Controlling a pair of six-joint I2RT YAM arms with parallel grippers.
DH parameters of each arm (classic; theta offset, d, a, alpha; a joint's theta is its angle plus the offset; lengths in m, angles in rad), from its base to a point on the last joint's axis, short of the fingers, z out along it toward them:
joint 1: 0 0.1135 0.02 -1.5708
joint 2: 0 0 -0.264 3.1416
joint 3: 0.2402 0 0.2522 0
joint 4: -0.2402 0 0.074 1.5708
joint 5: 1.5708 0 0 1.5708
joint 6: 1.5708 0.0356 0 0
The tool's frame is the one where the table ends.
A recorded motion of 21 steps. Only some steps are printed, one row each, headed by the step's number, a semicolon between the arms.
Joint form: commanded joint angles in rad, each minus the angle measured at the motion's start. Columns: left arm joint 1, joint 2, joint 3, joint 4, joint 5, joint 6; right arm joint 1, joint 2, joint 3, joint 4, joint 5, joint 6.
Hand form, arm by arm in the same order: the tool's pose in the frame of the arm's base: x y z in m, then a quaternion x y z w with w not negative. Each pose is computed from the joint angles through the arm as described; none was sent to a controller.
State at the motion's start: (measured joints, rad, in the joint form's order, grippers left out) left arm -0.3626 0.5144 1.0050 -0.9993 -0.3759 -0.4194; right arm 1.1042 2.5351 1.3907 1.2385 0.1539 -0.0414
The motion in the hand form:
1: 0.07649 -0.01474 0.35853 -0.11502 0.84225 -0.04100 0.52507; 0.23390 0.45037 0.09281 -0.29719 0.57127 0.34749 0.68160
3: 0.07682 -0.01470 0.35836 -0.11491 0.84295 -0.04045 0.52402; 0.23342 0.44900 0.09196 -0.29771 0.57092 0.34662 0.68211
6: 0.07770 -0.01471 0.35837 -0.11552 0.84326 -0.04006 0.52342; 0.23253 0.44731 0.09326 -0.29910 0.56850 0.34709 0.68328
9: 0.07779 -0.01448 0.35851 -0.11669 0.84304 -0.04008 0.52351; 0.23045 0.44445 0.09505 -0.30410 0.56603 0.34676 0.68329
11: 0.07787 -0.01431 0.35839 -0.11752 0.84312 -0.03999 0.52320; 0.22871 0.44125 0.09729 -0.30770 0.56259 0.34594 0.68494
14: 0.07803 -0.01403 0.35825 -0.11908 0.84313 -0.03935 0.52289; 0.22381 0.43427 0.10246 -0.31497 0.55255 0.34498 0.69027
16: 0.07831 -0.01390 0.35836 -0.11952 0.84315 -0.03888 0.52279; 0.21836 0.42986 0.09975 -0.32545 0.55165 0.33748 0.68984
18: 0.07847 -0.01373 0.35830 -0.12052 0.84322 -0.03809 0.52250; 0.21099 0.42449 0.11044 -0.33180 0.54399 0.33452 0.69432
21: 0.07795 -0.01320 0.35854 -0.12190 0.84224 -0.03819 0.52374; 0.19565 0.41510 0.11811 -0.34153 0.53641 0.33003 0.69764
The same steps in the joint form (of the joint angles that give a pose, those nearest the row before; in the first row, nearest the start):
1: 0.0072 0.0086 -0.0125 0.0325 0.0081 0.0129; -0.0020 -0.0071 0.0345 0.0377 -0.0051 0.0072
3: 0.0103 0.0101 -0.0125 0.0316 0.0107 0.0144; -0.0024 -0.0081 0.0268 0.0446 -0.0051 0.0049
6: 0.0157 0.0131 -0.0125 0.0338 0.0146 0.0159; -0.0026 -0.0152 0.0157 0.0524 -0.0089 0.0012
9: 0.0199 0.0133 -0.0121 0.0344 0.0171 0.0160; -0.0020 -0.0292 -0.0053 0.0588 -0.0165 -0.0065
11: 0.0232 0.0133 -0.0125 0.0344 0.0191 0.0160; -0.0022 -0.0434 -0.0265 0.0691 -0.0222 -0.0153
14: 0.0280 0.0135 -0.0129 0.0344 0.0209 0.0160; -0.0006 -0.0739 -0.0735 0.0991 -0.0341 -0.0366
16: 0.0316 0.0145 -0.0125 0.0351 0.0229 0.0174; 0.0054 -0.0849 -0.1086 0.1114 -0.0343 -0.0586
18: 0.0344 0.0151 -0.0125 0.0349 0.0232 0.0175; 0.0143 -0.1326 -0.1547 0.1184 -0.0343 -0.0803
21: 0.0399 0.0123 -0.0125 0.0358 0.0259 0.0187; 0.0361 -0.1891 -0.2341 0.1450 -0.0248 -0.1090

